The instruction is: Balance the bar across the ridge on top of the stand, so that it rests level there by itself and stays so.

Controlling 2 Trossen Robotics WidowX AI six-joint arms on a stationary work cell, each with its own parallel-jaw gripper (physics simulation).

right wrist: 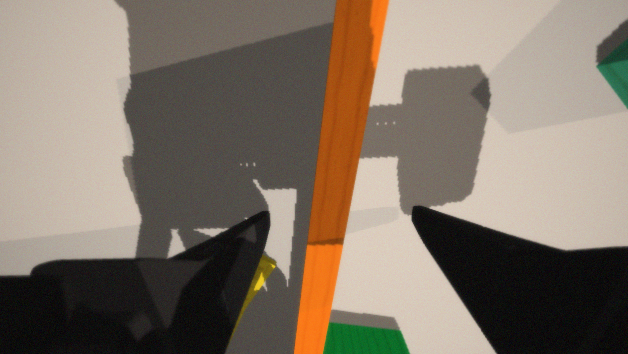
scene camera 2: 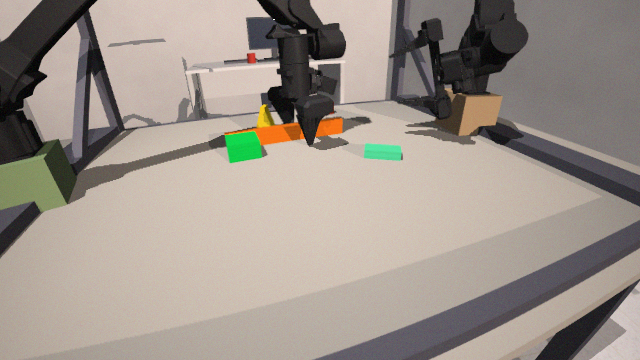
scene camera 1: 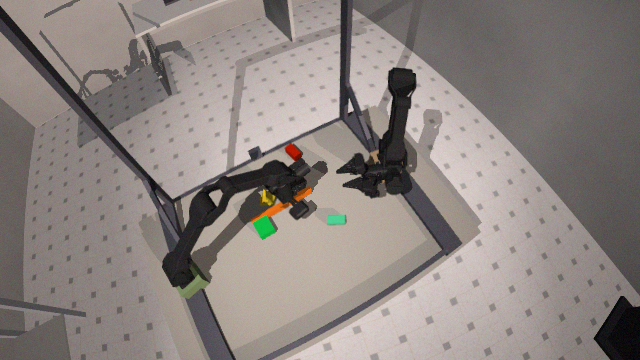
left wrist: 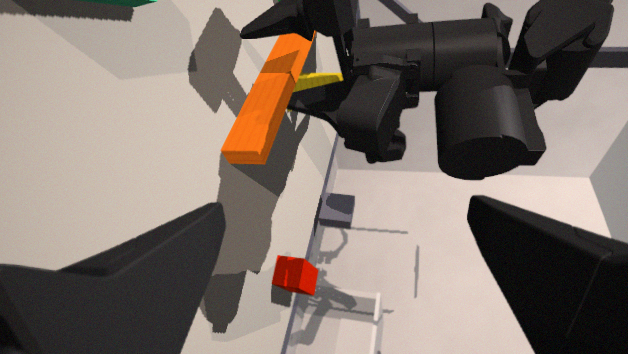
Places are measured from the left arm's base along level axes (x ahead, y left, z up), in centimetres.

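Pixels of known places: left gripper, fingertip midpoint: [scene camera 2: 393, 80] [scene camera 1: 339, 179] [left wrist: 346, 211]; right gripper, fingertip midpoint: [right wrist: 339, 215] [scene camera 2: 300, 138] [scene camera 1: 289, 206] [left wrist: 261, 71]; left arm's base, origin of the base link: [scene camera 2: 470, 92] [scene camera 1: 387, 158]; right arm's base, origin of the base link: [scene camera 2: 14, 155] [scene camera 1: 184, 277].
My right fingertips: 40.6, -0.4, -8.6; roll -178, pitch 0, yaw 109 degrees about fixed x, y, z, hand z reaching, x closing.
For each thing: its top centre in the pictures, then the offset to it from my right fingertips, as dx, dy, dz.
- orange bar, middle of its top: [right wrist: 382, 297] [left wrist: 291, 32] [scene camera 2: 290, 129] [scene camera 1: 285, 211] +2.3, +2.7, +3.0
- green block, middle of its top: [scene camera 2: 241, 138] [scene camera 1: 263, 225] +11.8, +5.2, +3.0
- teal block, middle of its top: [scene camera 2: 382, 147] [scene camera 1: 335, 219] -13.8, +12.3, +1.4
- red block, middle of its top: [left wrist: 309, 278] [scene camera 1: 292, 150] -9.6, -21.9, +3.0
The orange bar [scene camera 1: 272, 210] [scene camera 2: 280, 134] [left wrist: 257, 115] [right wrist: 342, 125] lies on the table, off the stand. The yellow stand [scene camera 1: 268, 198] [scene camera 2: 264, 117] [left wrist: 317, 80] [right wrist: 262, 275] is upright behind the bar in scene camera 2, its narrow ridge bare; a finger hides part of it in the right wrist view. My right gripper [scene camera 2: 299, 133] [left wrist: 261, 71] [right wrist: 339, 215] is open, pointing down low over the bar, one finger on each side of it with gaps. My left gripper [scene camera 1: 341, 178] [scene camera 2: 393, 76] [left wrist: 346, 211] is open and empty, raised to the right, away from the bar.
A green block [scene camera 1: 264, 228] [scene camera 2: 243, 147] [right wrist: 367, 340] sits close beside the bar's left end. A teal block [scene camera 1: 336, 220] [scene camera 2: 382, 152] lies right of it. A red block [scene camera 1: 293, 151] [left wrist: 295, 275] is near the back edge. Blocks [scene camera 2: 30, 182] [scene camera 2: 480, 112] stand beneath the arms' bases.
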